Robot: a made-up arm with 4 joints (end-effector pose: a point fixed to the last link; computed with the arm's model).
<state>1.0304 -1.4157 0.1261 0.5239</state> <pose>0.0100 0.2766 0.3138 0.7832 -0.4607 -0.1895 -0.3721</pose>
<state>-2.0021 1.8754 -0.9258 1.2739</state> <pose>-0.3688 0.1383 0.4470 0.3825 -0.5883 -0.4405 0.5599</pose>
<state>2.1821 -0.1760 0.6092 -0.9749</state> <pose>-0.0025 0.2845 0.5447 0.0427 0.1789 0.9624 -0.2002</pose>
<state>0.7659 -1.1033 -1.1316 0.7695</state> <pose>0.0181 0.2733 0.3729 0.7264 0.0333 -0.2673 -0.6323</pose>
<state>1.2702 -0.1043 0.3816 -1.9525</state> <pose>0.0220 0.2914 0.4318 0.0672 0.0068 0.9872 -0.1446</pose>
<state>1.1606 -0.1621 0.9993 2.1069</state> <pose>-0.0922 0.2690 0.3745 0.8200 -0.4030 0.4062 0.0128</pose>
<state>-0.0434 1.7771 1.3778 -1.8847</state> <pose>-0.2139 0.2024 0.3041 0.0852 -0.5916 0.7239 0.3446</pose>
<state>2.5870 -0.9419 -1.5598 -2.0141</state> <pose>-0.1732 0.1554 0.5912 0.4837 0.1226 0.2931 0.8155</pose>
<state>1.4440 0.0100 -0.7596 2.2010</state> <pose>-0.0477 0.2222 0.5331 0.8083 0.4256 0.3716 0.1655</pose>
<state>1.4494 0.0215 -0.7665 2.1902</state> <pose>-0.0481 0.2212 0.5337 0.8085 0.4272 0.3672 0.1701</pose>
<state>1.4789 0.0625 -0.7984 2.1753</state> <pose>-0.0497 0.2164 0.5377 0.8039 0.4341 0.3575 0.1935</pose>
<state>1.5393 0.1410 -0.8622 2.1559</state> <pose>-0.0524 0.2067 0.5460 0.7913 0.4456 0.3429 0.2402</pose>
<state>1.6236 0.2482 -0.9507 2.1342</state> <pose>-0.0550 0.1938 0.5573 0.7693 0.4565 0.3286 0.3030</pose>
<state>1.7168 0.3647 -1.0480 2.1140</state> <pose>-0.0566 0.1807 0.5698 0.7409 0.4616 0.3200 0.3683</pose>
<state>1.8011 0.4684 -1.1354 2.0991</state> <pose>-0.0573 0.1704 0.5814 0.7128 0.4598 0.3186 0.4231</pose>
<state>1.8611 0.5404 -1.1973 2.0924</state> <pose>-0.0574 0.1640 0.5901 0.6918 0.4546 0.3217 0.4596</pose>
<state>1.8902 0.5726 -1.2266 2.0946</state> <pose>-0.0574 0.1612 0.5944 0.6812 0.4505 0.3252 0.4767</pose>
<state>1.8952 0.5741 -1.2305 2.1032</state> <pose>-0.0575 0.1606 0.5953 0.6788 0.4487 0.3277 0.4801</pose>
